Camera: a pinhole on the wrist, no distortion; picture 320 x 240 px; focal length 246.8 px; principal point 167.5 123.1 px. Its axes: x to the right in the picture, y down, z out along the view. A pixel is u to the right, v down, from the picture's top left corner.
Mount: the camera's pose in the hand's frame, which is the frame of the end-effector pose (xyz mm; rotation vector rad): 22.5 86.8 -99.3 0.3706 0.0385 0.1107
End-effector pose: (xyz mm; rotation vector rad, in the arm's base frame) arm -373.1 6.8 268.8 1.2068 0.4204 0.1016
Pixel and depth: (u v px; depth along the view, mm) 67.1 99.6 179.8
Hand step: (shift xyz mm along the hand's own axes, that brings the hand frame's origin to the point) -38.0 -2.1 63.2
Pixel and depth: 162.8 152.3 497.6
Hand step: 35.9 -38.5 385.8
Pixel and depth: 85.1 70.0 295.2
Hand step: -51.9 -89.4 154.3
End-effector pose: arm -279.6 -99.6 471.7 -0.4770 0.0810 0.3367
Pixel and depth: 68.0 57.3 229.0
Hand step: -49.8 -62.6 93.4
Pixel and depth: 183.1 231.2 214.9
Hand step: 38.9 98.3 134.8
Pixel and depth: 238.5 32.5 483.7
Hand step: 206.6 -235.4 284.3
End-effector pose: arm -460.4 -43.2 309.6 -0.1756 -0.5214 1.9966
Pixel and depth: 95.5 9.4 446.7
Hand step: -60.4 -279.2 244.2
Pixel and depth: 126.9 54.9 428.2
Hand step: -10.8 -184.7 257.8
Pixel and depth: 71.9 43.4 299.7
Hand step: -65.7 -123.8 146.7
